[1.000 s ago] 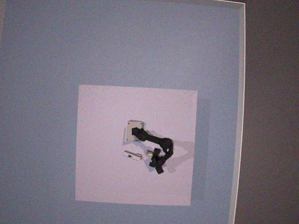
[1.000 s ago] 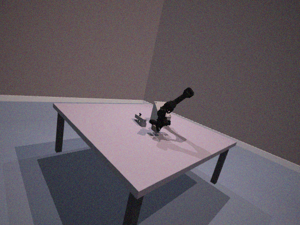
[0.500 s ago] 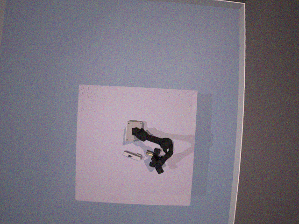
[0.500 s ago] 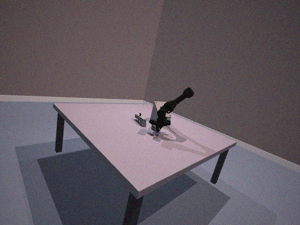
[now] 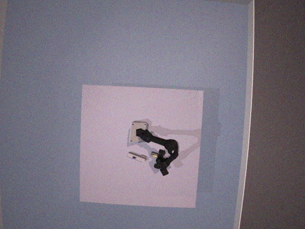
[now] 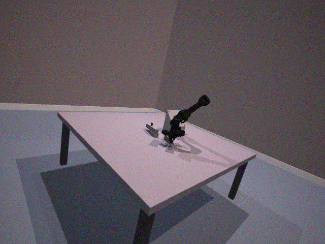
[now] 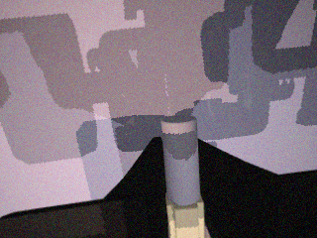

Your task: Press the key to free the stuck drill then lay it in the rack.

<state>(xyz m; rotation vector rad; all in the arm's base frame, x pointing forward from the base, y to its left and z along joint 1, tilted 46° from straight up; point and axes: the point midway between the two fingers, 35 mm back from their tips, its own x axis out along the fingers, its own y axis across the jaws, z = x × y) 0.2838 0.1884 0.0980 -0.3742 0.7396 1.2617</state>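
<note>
The drill is 10 mm behind my gripper tip, 40 mm to the right of it and 40 mm above it. From my gripper tip the other things lie so: tan rack (20 mm behind, 50 mm to the right, 10 mm above); then pale long fixture block (230 mm to the right, 30 mm above).
</note>
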